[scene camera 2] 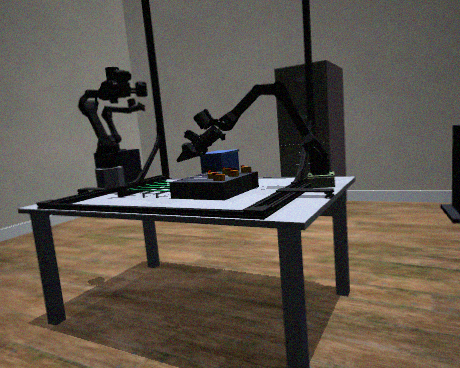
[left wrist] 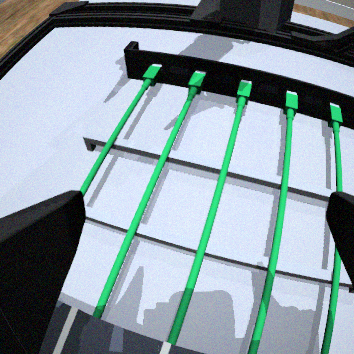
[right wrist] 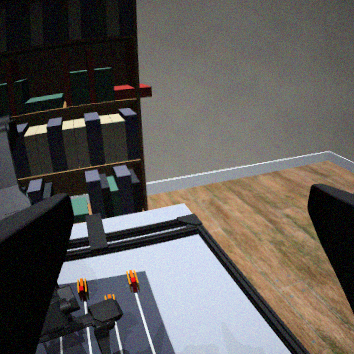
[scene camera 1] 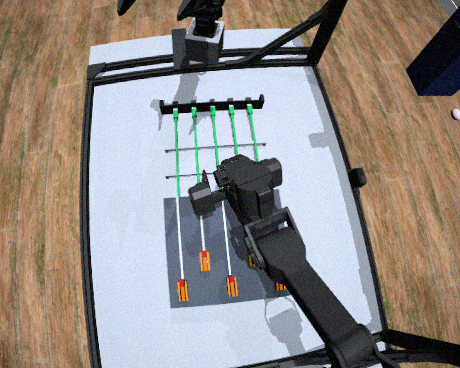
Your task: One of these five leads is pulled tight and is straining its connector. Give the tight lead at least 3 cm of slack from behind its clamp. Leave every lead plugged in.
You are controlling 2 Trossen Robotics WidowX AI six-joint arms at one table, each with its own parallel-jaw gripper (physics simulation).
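Seen in the pictures: left gripper, fingertip midpoint: (scene camera 2: pixel 181 160) (left wrist: pixel 210 205); right gripper, fingertip midpoint: (scene camera 2: pixel 135 86) (right wrist: pixel 193 202) (scene camera 1: pixel 147 15); left arm's base, link origin: (scene camera 2: pixel 321 173); right arm's base, link origin: (scene camera 2: pixel 108 167) (scene camera 1: pixel 205 29).
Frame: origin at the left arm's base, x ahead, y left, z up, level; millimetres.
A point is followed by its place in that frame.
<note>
Five leads, green then white, run from green connectors in a black socket bar (scene camera 1: pixel 200 107) @[x 806, y -24, z -23 mm] (left wrist: pixel 175 67) @[x 820, y 22, z -20 mm] to orange clamps with red tops on a dark raised block (scene camera 1: pixel 200 295) (scene camera 2: pixel 200 191). The leftmost clamp (scene camera 1: pixel 183 291) @[x 361, y 183, z 43 mm], second clamp (scene camera 1: pixel 204 261) @[x 405, y 117, z 43 mm] and middle clamp (scene camera 1: pixel 232 286) @[x 333, y 82, z 43 mm] show well; the arm partly covers the other two. The connectors look seated; I cannot tell which lead is tight. My left gripper (scene camera 1: pixel 220 167) @[x 579, y 5, z 90 mm] (scene camera 2: pixel 182 156) @[x 579, y 5, z 90 mm] (left wrist: pixel 210 205) @[x 579, y 5, z 90 mm] is open above the green lengths, holding nothing. My right gripper (scene camera 1: pixel 156 7) @[x 709, y 79, z 405 mm] (right wrist: pixel 193 202) @[x 709, y 79, z 405 mm] is open and empty, raised away from the leads.
Two thin guide bars (left wrist: pixel 220 172) @[x 671, y -17, z -20 mm] (left wrist: pixel 200 250) @[x 604, y 1, z -20 mm] cross the green lengths. A black frame (scene camera 1: pixel 86 200) @[x 662, y 352, z -29 mm] borders the table, with a diagonal brace (scene camera 1: pixel 285 37) @[x 892, y -320, z 85 mm] at the upper right. A blue box (scene camera 2: pixel 220 160) shows behind the block in scene camera 2. A bookshelf stands beyond the table.
</note>
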